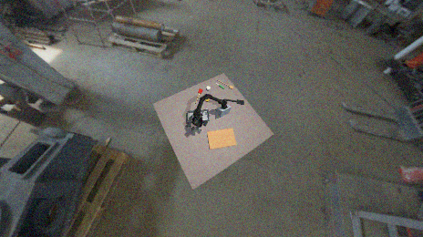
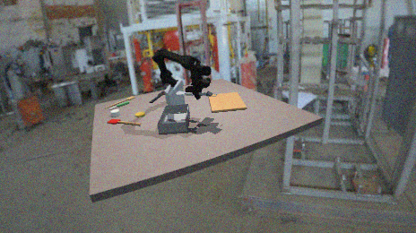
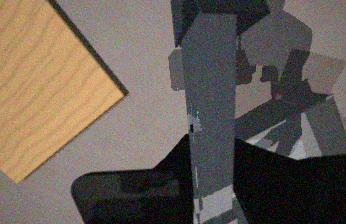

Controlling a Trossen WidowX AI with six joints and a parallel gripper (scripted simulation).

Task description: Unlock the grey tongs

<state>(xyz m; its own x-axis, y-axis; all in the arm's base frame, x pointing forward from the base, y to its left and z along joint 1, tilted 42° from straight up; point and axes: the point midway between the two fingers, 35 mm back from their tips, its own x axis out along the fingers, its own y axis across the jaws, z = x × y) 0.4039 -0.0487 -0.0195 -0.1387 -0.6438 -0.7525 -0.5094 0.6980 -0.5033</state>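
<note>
The wooden board is 130 mm behind my gripper tip, 300 mm to the left of it and 130 mm below it. Round my gripper tip: red-headed tool: 310 mm behind, 450 mm to the right, 130 mm below; then roasting tin: 70 mm behind, 140 mm to the right, 100 mm below.
</note>
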